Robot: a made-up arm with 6 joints. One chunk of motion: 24 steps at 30 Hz.
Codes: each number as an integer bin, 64 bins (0 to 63) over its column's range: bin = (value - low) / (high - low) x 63, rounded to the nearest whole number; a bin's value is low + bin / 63 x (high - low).
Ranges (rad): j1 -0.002..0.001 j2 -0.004..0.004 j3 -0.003..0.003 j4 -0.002..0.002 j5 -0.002..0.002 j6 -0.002..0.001
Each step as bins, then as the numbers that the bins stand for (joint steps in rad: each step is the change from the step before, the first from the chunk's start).
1 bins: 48 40 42 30 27 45
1 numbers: 0.00029 0.00108 0.00100 -0.00010 -0.00029 0.00014
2 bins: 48 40 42 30 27 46
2 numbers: 0.00029 0.00108 0.00100 -0.00010 -0.00029 0.00019
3 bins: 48 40 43 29 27 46
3 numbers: 0.00029 0.00108 0.00110 -0.00016 -0.00029 0.00019
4 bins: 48 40 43 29 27 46
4 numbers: 0.00029 0.00108 0.00110 -0.00016 -0.00029 0.00019
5 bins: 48 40 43 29 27 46
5 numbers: 0.00029 0.00108 0.00110 -0.00016 -0.00029 0.00019
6 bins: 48 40 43 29 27 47
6 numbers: 0.00029 0.00108 0.00110 -0.00016 -0.00029 0.00024
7 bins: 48 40 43 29 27 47
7 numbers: 0.00029 0.00108 0.00110 -0.00016 -0.00029 0.00024
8 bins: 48 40 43 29 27 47
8 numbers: 0.00029 0.00108 0.00110 -0.00016 -0.00029 0.00024
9 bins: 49 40 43 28 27 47
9 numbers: 0.00033 0.00108 0.00110 -0.00022 -0.00029 0.00024
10 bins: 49 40 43 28 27 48
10 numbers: 0.00033 0.00108 0.00110 -0.00022 -0.00029 0.00029
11 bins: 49 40 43 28 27 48
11 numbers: 0.00033 0.00108 0.00110 -0.00022 -0.00029 0.00029
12 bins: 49 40 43 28 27 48
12 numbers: 0.00033 0.00108 0.00110 -0.00022 -0.00029 0.00029
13 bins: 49 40 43 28 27 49
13 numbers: 0.00033 0.00108 0.00110 -0.00022 -0.00029 0.00033
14 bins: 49 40 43 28 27 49
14 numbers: 0.00033 0.00108 0.00110 -0.00022 -0.00029 0.00033
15 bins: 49 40 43 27 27 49
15 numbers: 0.00033 0.00108 0.00110 -0.00029 -0.00029 0.00033
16 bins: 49 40 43 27 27 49
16 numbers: 0.00033 0.00108 0.00110 -0.00029 -0.00029 0.00033
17 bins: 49 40 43 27 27 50
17 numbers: 0.00033 0.00108 0.00110 -0.00029 -0.00029 0.00038
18 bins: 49 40 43 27 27 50
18 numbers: 0.00033 0.00108 0.00110 -0.00029 -0.00029 0.00038
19 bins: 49 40 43 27 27 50
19 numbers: 0.00033 0.00108 0.00110 -0.00029 -0.00029 0.00038
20 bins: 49 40 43 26 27 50
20 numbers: 0.00033 0.00108 0.00110 -0.00035 -0.00029 0.00038
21 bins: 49 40 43 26 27 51
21 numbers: 0.00033 0.00108 0.00110 -0.00035 -0.00029 0.00043
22 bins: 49 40 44 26 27 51
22 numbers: 0.00033 0.00108 0.00119 -0.00035 -0.00029 0.00043
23 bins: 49 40 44 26 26 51
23 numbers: 0.00033 0.00108 0.00119 -0.00035 -0.00035 0.00043
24 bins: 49 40 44 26 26 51
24 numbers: 0.00033 0.00108 0.00119 -0.00035 -0.00035 0.00043
